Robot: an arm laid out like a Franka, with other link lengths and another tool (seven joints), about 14 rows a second.
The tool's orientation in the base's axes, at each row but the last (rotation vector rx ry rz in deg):
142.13 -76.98 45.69
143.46 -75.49 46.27
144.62 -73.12 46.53
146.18 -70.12 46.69
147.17 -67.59 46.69
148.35 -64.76 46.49
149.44 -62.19 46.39
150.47 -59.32 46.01
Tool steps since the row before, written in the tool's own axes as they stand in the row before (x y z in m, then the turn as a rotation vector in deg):
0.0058 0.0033 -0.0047 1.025 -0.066 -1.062
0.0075 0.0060 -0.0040 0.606 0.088 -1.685
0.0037 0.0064 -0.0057 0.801 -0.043 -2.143
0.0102 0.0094 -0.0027 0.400 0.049 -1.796
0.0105 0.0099 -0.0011 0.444 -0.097 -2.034
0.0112 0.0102 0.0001 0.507 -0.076 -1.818
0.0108 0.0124 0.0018 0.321 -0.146 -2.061
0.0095 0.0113 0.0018 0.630 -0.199 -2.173
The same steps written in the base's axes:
-0.0019 -0.0040 0.0069 0.121 -0.242 1.452
-0.0029 -0.0071 0.0070 -0.426 0.218 1.728
-0.0055 -0.0041 0.0063 -0.405 0.351 2.225
-0.0031 -0.0117 0.0074 -0.542 0.419 1.708
-0.0023 -0.0128 0.0063 -0.504 0.581 1.937
-0.0011 -0.0139 0.0058 -0.397 0.444 1.792
-0.0017 -0.0159 0.0043 -0.555 0.697 1.892
-0.0012 -0.0144 0.0037 -0.378 0.602 2.157

